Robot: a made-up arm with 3 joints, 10 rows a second.
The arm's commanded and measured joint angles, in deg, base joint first. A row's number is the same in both.
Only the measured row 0 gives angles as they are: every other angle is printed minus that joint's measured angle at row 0.
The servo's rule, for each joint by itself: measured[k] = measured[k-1] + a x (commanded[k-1-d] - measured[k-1]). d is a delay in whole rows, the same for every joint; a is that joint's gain. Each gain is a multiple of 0.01, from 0.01 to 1. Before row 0 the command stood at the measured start. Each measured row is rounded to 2 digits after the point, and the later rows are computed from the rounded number. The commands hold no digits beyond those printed.
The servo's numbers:
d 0
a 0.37 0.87 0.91
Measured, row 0: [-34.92, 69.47, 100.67]
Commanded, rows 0 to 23: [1.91, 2.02, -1.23]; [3.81, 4.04, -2.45]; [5.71, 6.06, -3.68]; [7.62, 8.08, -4.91]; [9.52, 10.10, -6.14]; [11.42, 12.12, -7.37]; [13.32, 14.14, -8.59]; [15.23, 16.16, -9.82]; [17.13, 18.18, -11.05]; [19.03, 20.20, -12.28]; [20.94, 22.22, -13.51]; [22.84, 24.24, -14.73]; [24.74, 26.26, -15.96]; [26.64, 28.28, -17.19]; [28.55, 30.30, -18.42]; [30.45, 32.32, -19.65]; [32.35, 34.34, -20.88]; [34.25, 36.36, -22.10]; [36.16, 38.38, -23.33]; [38.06, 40.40, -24.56]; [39.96, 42.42, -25.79]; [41.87, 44.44, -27.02]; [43.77, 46.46, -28.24]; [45.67, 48.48, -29.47]
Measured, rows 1 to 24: [0.71, 1.76, -1.12]; [1.86, 3.74, -2.33]; [3.28, 5.76, -3.56]; [4.89, 7.78, -4.79]; [6.60, 9.80, -6.02]; [8.38, 11.82, -7.25]; [10.21, 13.84, -8.47]; [12.07, 15.86, -9.70]; [13.94, 17.88, -10.93]; [15.82, 19.90, -12.16]; [17.71, 21.92, -13.39]; [19.61, 23.94, -14.61]; [21.51, 25.96, -15.84]; [23.41, 27.98, -17.07]; [25.31, 30.00, -18.30]; [27.21, 32.02, -19.53]; [29.11, 34.04, -20.76]; [31.01, 36.06, -21.98]; [32.92, 38.08, -23.21]; [34.82, 40.10, -24.44]; [36.72, 42.12, -25.67]; [38.63, 44.14, -26.90]; [40.53, 46.16, -28.12]; [42.43, 48.18, -29.35]
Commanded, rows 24 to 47: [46.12, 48.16, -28.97]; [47.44, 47.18, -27.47]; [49.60, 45.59, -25.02]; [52.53, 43.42, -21.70]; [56.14, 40.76, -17.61]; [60.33, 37.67, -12.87]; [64.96, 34.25, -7.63]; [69.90, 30.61, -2.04]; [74.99, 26.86, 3.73]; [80.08, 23.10, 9.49]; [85.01, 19.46, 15.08]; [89.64, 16.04, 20.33]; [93.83, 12.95, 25.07]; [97.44, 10.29, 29.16]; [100.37, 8.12, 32.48]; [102.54, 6.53, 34.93]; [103.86, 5.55, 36.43]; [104.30, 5.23, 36.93]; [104.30, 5.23, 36.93]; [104.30, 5.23, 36.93]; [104.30, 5.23, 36.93]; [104.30, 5.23, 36.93]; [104.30, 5.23, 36.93]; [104.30, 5.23, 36.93]
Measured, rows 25 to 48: [43.80, 48.16, -29.00]; [45.15, 47.31, -27.61]; [46.80, 45.81, -25.25]; [48.92, 43.73, -22.02]; [51.59, 41.15, -18.01]; [54.82, 38.12, -13.33]; [58.57, 34.75, -8.14]; [62.76, 31.15, -2.59]; [67.29, 27.42, 3.16]; [72.02, 23.66, 8.92]; [76.83, 20.01, 14.53]; [81.57, 16.56, 19.81]; [86.11, 13.42, 24.60]; [90.30, 10.70, 28.75]; [94.03, 8.46, 32.14]; [97.18, 6.78, 34.68]; [99.65, 5.71, 36.27]; [101.37, 5.29, 36.87]; [102.45, 5.24, 36.92]; [103.13, 5.23, 36.93]; [103.56, 5.23, 36.93]; [103.83, 5.23, 36.93]; [104.00, 5.23, 36.93]; [104.11, 5.23, 36.93]
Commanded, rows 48 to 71: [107.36, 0.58, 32.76]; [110.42, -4.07, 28.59]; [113.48, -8.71, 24.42]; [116.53, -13.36, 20.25]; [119.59, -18.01, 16.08]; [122.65, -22.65, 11.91]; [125.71, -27.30, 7.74]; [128.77, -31.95, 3.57]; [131.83, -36.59, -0.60]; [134.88, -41.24, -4.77]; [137.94, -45.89, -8.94]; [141.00, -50.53, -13.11]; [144.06, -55.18, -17.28]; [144.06, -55.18, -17.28]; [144.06, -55.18, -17.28]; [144.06, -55.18, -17.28]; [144.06, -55.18, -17.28]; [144.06, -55.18, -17.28]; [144.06, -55.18, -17.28]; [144.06, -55.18, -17.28]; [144.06, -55.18, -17.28]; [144.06, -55.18, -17.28]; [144.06, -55.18, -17.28]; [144.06, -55.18, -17.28]
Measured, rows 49 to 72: [105.31, 1.18, 33.14]; [107.20, -3.39, 29.00]; [109.52, -8.02, 24.83]; [112.11, -12.67, 20.66]; [114.88, -17.32, 16.49]; [117.75, -21.96, 12.32]; [120.70, -26.61, 8.15]; [123.69, -31.26, 3.98]; [126.70, -35.90, -0.19]; [129.73, -40.55, -4.36]; [132.77, -45.20, -8.53]; [135.82, -49.84, -12.70]; [138.87, -54.49, -16.87]; [140.79, -55.09, -17.24]; [142.00, -55.17, -17.28]; [142.76, -55.18, -17.28]; [143.24, -55.18, -17.28]; [143.54, -55.18, -17.28]; [143.73, -55.18, -17.28]; [143.85, -55.18, -17.28]; [143.93, -55.18, -17.28]; [143.98, -55.18, -17.28]; [144.01, -55.18, -17.28]; [144.03, -55.18, -17.28]
